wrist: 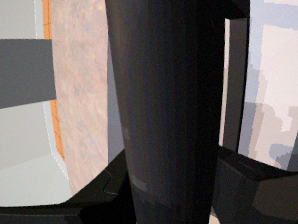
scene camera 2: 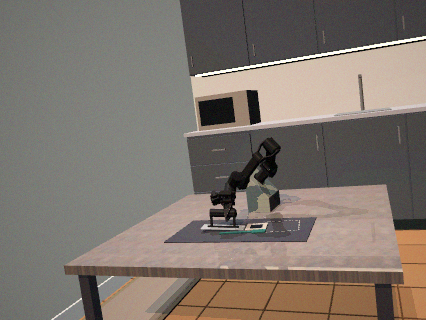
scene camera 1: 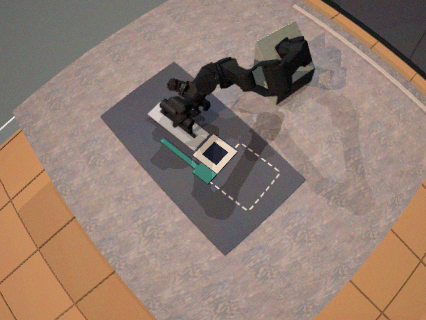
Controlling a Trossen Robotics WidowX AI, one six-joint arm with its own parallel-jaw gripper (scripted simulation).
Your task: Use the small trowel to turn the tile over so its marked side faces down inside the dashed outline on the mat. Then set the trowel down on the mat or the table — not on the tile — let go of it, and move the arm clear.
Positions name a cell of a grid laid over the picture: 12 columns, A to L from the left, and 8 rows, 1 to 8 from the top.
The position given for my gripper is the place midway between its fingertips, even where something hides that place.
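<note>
I can see my gripper (scene camera 1: E4) from the scene, and the wrist view gives me another sight of the same gripper (wrist: G6).
</note>
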